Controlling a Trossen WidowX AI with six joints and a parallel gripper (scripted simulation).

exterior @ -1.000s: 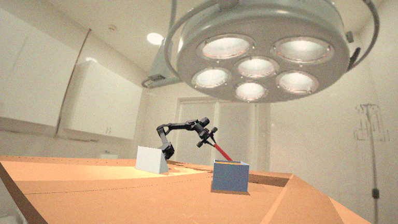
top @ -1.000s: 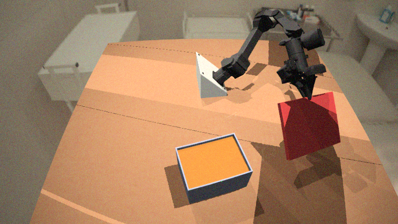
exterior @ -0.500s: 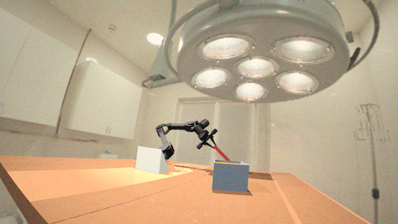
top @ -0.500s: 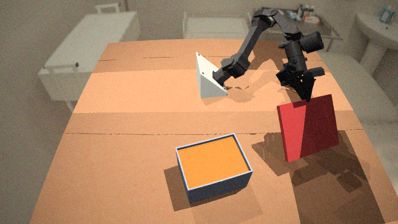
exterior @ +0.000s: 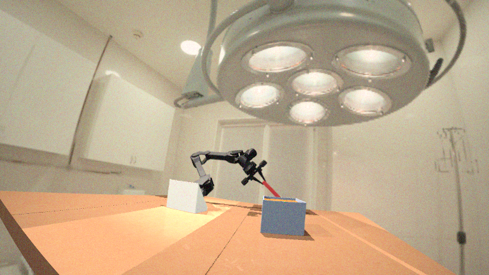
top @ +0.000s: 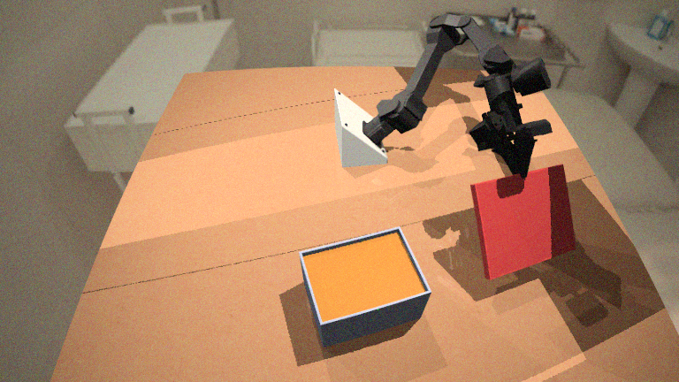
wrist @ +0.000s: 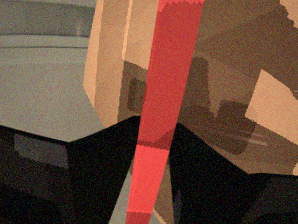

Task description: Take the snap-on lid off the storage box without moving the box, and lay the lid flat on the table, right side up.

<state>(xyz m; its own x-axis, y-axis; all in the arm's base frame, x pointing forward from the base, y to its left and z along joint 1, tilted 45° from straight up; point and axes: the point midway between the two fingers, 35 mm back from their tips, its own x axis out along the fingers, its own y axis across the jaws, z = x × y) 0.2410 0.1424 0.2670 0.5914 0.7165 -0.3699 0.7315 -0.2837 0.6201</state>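
Right now my gripper tip is 6 cm short of the red lid, 5 cm above it and 2 cm to the right of it. The rest, counted from my gripper tip: blue storage box (31 cm to the right, 19 cm ahead, 11 cm below).
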